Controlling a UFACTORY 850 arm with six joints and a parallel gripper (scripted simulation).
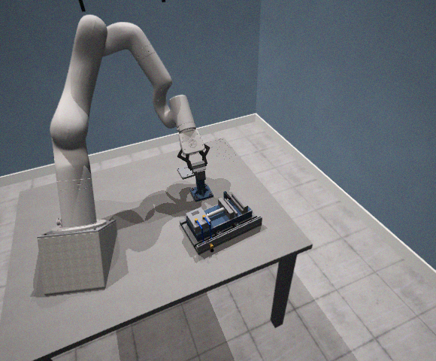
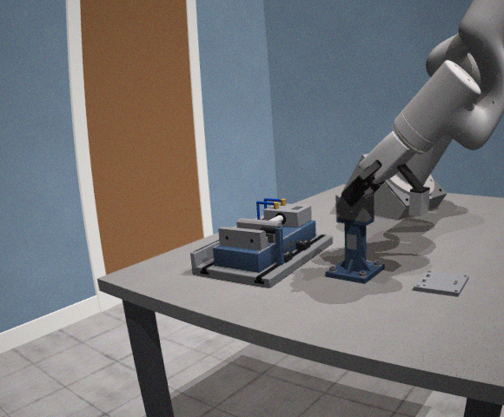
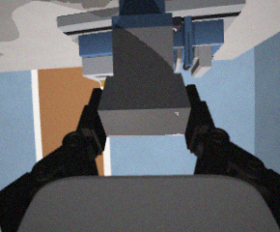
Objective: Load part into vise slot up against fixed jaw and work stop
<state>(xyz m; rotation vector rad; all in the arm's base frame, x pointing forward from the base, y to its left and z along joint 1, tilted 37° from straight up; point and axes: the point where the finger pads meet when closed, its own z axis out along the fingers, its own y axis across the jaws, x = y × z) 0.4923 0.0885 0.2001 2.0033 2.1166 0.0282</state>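
Now: the part 1 cm to the right of my hand. Round my hand: moving jaw: 8 cm ahead, 21 cm to the right, 9 cm below; then infeed plate: 4 cm behind, 17 cm to the left, 16 cm below; then work stop: 10 cm ahead, 16 cm to the right, 8 cm below.
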